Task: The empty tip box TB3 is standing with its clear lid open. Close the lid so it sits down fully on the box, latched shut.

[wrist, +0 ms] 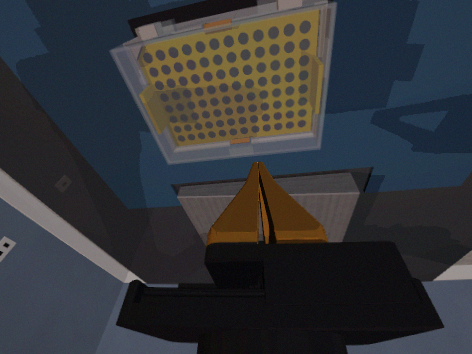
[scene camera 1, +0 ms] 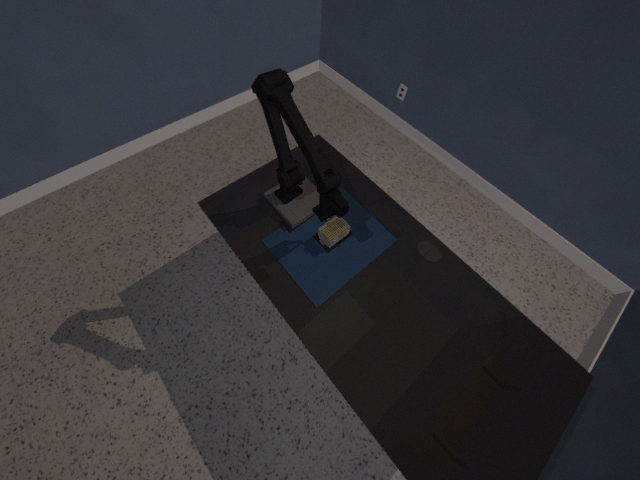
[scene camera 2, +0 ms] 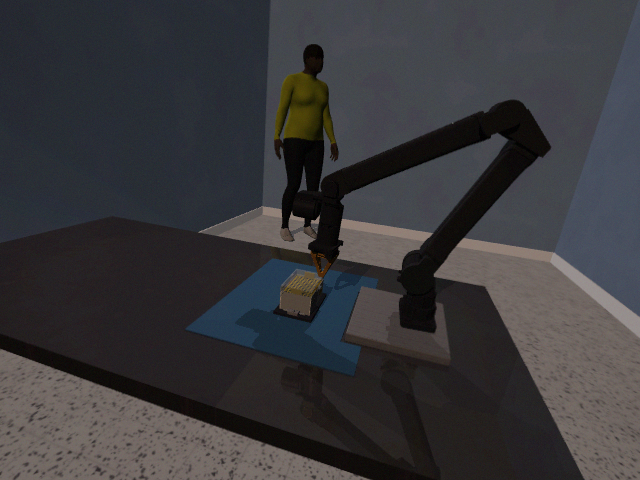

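Note:
The tip box TB3 stands upright, with a yellow rack deck full of empty holes. Clear plastic of the lid shows around and over the deck in the wrist view; in scene camera 2 a clear edge rises a little above the deck. I cannot tell whether the lid is seated all round or latched. My gripper is shut and empty, pointing down, with its orange fingertips together close to the box's robot-side edge. Whether they touch the lid is unclear. In scene camera 1 the arm hides the fingertips.
The box stands on a black base on a blue mat. The arm's pale mounting board is beside the mat. A person in a yellow top stands beyond the dark table.

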